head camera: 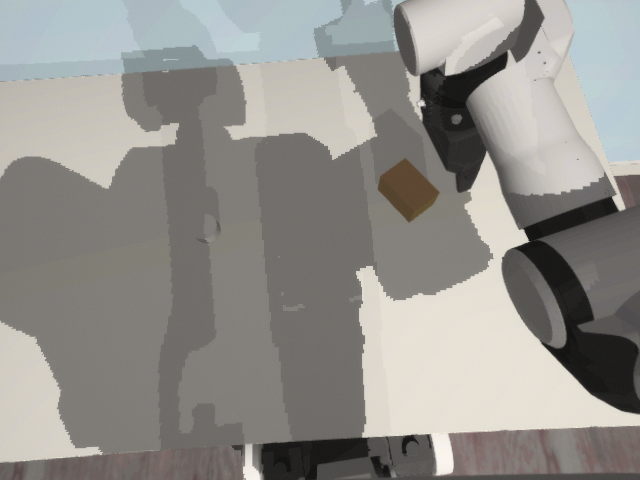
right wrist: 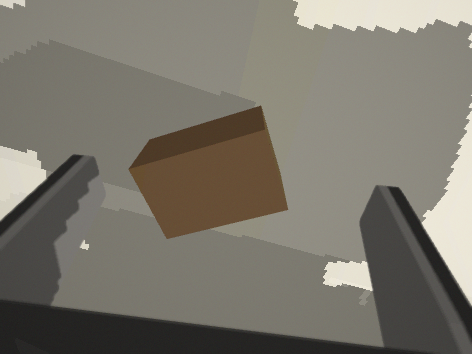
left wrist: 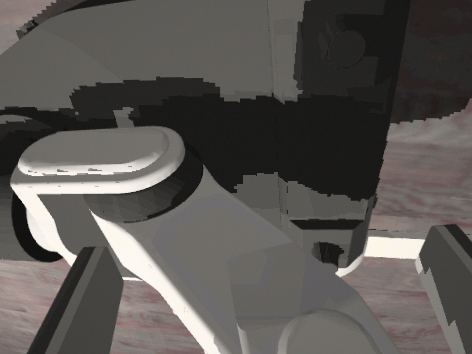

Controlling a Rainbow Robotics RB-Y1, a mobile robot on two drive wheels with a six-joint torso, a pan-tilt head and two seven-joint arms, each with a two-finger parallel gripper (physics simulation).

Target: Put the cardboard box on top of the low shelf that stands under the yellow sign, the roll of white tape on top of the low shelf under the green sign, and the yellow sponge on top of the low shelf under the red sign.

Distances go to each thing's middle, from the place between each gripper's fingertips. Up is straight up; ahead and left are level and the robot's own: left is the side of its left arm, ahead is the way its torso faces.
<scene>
I see my right gripper 50 mm to the right of the brown cardboard box [head camera: 403, 185] and 100 mm above it.
I see the brown cardboard box 600 mm ahead of my left hand, 340 mm to the right of it and 250 mm above it.
</scene>
